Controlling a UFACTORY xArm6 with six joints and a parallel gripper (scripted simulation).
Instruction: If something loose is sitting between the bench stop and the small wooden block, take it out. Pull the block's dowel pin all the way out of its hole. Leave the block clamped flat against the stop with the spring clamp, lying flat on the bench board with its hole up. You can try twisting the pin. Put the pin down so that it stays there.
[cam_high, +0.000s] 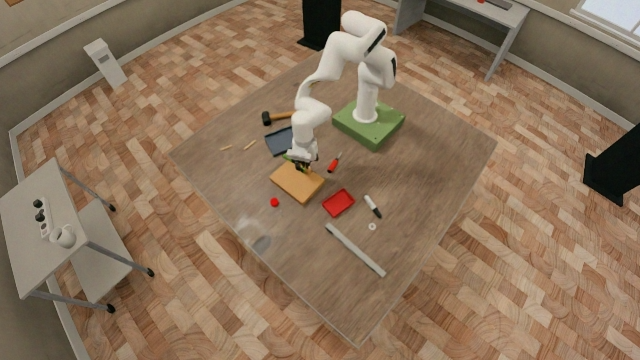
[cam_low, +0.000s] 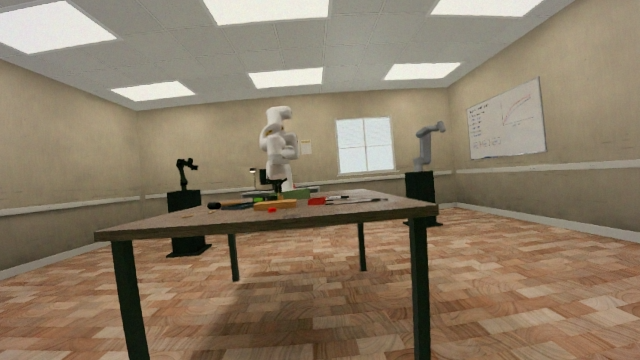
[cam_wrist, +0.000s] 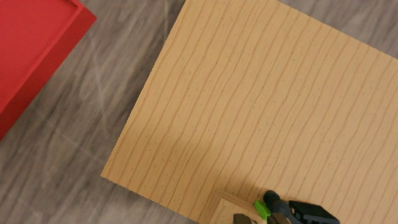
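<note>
My gripper is now 20 mm above the dowel pin. Round my hand: tan bench board (70 mm below, 50 mm ahead, 10 mm to the right); red cap (200 mm ahead, 80 mm below, 20 mm to the right); small wooden block (50 mm below).
</note>
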